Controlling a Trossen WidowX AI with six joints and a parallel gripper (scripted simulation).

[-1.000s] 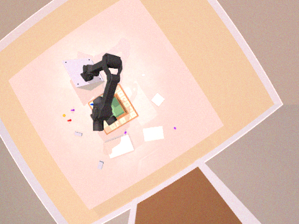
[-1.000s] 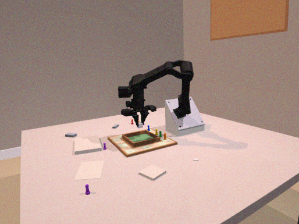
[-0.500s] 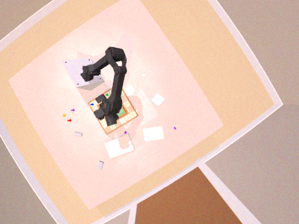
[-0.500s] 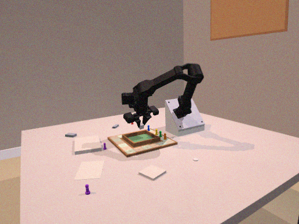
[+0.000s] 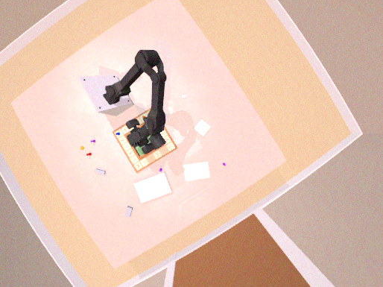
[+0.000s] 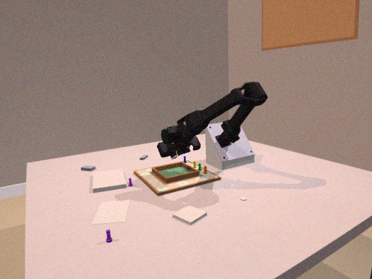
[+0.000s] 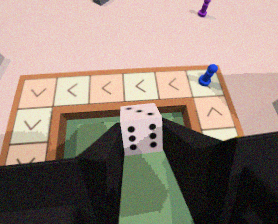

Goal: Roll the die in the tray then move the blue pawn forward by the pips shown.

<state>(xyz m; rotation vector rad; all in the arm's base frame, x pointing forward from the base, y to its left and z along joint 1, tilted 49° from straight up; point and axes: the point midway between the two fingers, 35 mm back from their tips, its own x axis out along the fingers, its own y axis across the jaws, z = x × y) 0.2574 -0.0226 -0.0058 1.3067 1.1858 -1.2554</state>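
Now: gripper tip right at the white die. Round my gripper tip: yellow pawn: 100 mm behind, 60 mm below, 20 mm to the left; green pawn: 100 mm behind, 60 mm to the left, 60 mm below; green tray: 80 mm below, 30 mm to the left, 10 mm ahead.
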